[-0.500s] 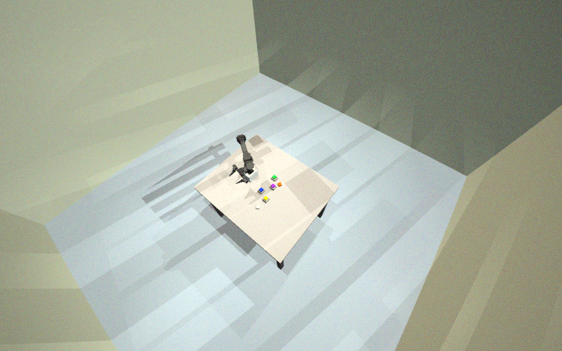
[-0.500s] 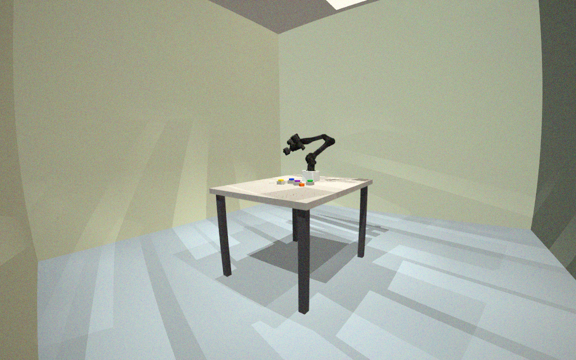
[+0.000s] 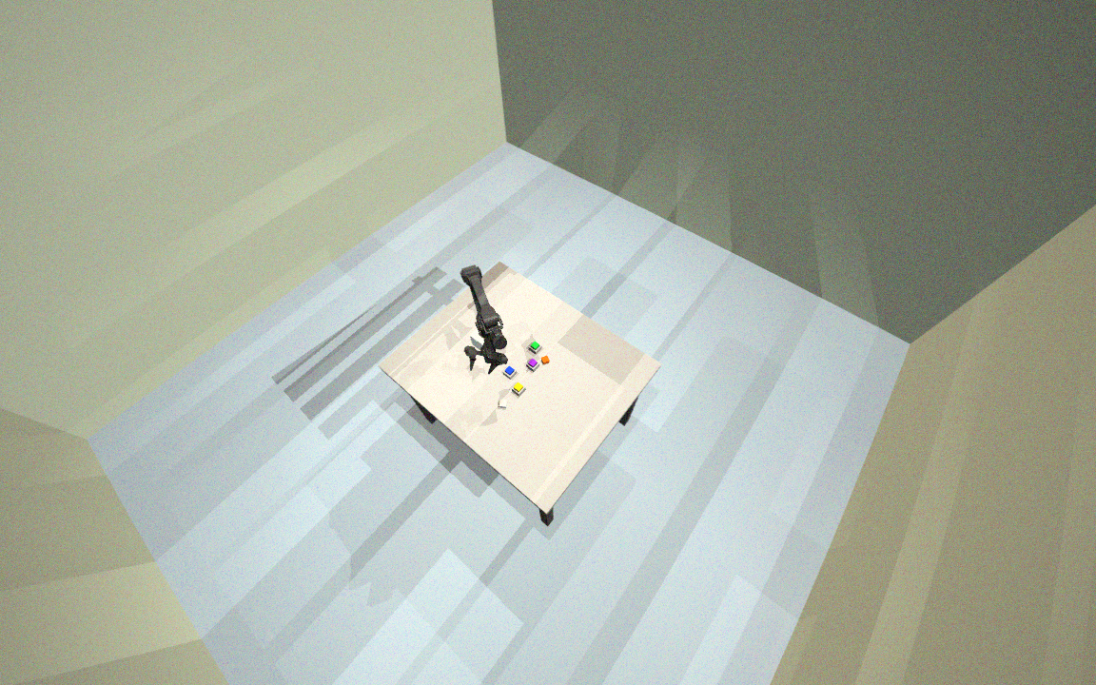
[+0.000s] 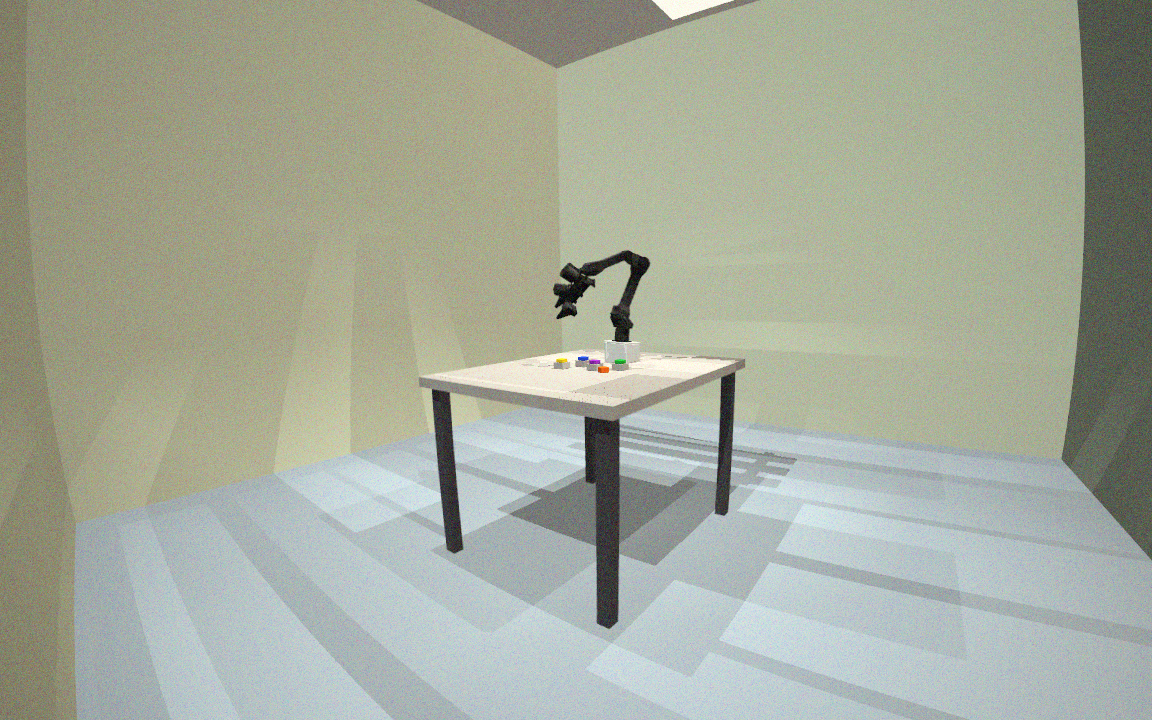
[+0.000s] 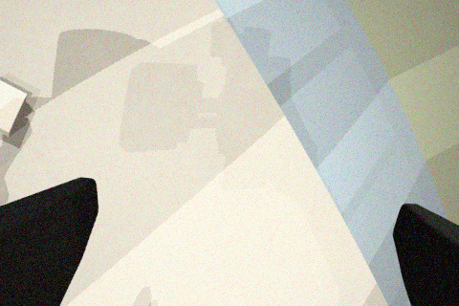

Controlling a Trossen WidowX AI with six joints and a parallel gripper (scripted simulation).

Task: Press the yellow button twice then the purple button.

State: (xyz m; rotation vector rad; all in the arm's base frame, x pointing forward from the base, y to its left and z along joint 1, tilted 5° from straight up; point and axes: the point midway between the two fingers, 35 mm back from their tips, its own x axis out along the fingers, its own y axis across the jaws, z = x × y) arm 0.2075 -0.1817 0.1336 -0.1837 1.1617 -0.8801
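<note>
My gripper tip is now 10 cm short of the yellow button, 12 cm to the right of it and 19 cm above it. From my gripper tip the other things lie so: white block: 10 cm ahead, 2 cm to the left, 21 cm below; purple button: 5 cm ahead, 26 cm to the left, 19 cm below; blue button: 15 cm to the left, 19 cm below.
</note>
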